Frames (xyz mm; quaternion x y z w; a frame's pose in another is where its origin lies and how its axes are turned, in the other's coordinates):
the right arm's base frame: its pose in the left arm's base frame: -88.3 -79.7 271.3 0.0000 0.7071 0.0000 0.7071
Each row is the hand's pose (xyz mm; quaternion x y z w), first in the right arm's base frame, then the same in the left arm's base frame.
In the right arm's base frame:
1: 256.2 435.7 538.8 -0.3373 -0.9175 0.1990 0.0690
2: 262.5 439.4 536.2 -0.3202 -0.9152 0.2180 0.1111
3: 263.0 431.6 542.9 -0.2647 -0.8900 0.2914 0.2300
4: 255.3 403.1 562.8 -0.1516 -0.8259 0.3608 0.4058
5: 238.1 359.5 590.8 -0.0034 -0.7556 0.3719 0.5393
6: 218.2 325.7 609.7 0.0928 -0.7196 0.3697 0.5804
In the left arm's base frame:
1: 450.5 356.0 15.1 -0.0978 -0.6000 0.3792 0.6976
2: 447.9 359.7 8.8 -0.0723 -0.5686 0.3806 0.7257
3: 454.6 351.9 8.3 0.0189 -0.4667 0.3932 0.7920
4: 474.5 323.4 16.0 0.1479 -0.2971 0.3623 0.8710
5: 502.5 279.8 33.2 0.2606 -0.1529 0.2654 0.9156
6: 521.4 246.0 53.1 0.3270 -0.0984 0.1958 0.9192

